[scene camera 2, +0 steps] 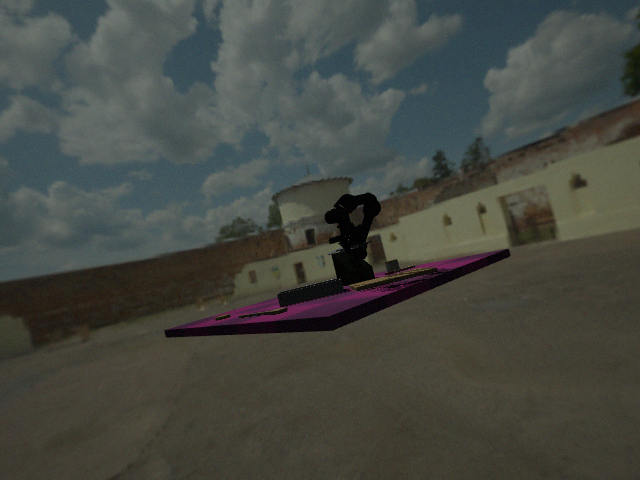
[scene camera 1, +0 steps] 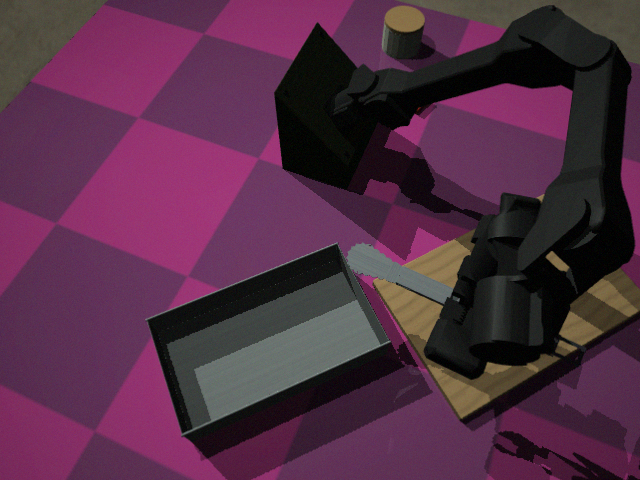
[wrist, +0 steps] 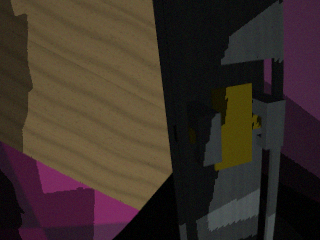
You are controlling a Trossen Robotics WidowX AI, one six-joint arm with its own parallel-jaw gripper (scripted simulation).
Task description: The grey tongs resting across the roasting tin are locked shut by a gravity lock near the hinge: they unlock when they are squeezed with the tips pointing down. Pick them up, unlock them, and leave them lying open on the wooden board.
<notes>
I see my gripper, a yellow lock piece and a wooden board.
My gripper shows as well in the wrist view.
</notes>
